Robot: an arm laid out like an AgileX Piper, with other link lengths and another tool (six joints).
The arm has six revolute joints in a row. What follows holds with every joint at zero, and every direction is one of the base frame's. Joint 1 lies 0.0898 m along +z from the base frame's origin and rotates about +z. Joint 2 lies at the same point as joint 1 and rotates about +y. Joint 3 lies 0.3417 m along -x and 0.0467 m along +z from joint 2 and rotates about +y. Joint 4 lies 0.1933 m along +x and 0.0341 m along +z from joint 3 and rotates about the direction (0.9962, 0, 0.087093). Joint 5 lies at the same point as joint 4 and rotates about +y. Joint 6 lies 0.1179 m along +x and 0.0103 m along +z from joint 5 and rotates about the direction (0.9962, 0, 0.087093). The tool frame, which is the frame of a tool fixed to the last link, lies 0.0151 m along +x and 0.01 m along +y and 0.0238 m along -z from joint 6; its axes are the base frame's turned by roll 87.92, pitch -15.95 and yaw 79.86 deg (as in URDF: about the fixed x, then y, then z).
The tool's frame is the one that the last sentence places.
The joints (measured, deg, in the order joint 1, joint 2, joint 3, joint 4, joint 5, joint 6), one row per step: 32.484, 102.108, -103.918, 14.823, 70.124, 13.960; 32.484, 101.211, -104.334, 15.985, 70.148, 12.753; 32.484, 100.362, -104.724, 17.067, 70.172, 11.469; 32.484, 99.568, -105.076, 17.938, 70.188, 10.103; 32.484, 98.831, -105.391, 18.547, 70.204, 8.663; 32.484, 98.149, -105.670, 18.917, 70.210, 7.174; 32.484, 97.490, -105.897, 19.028, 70.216, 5.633; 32.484, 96.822, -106.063, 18.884, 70.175, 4.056; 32.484, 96.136, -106.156, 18.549, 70.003, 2.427; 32.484, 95.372, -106.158, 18.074, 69.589, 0.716
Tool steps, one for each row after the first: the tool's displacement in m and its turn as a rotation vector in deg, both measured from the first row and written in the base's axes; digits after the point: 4 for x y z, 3 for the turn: -0.0043, -0.0003, 0.0078, 1.363, -1.019, 1.189; -0.0085, -0.0008, 0.0151, 2.590, -2.084, 2.440; -0.0124, -0.0016, 0.0217, 3.563, -3.254, 3.732; -0.0158, -0.0029, 0.0275, 4.234, -4.537, 5.044; -0.0188, -0.0045, 0.0325, 4.633, -5.912, 6.351; -0.0214, -0.0066, 0.0370, 4.743, -7.388, 7.651; -0.0237, -0.0091, 0.0410, 4.602, -9.005, 8.915; -0.0256, -0.0119, 0.0447, 4.295, -10.798, 10.136; -0.0273, -0.0150, 0.0485, 3.923, -12.883, 11.306
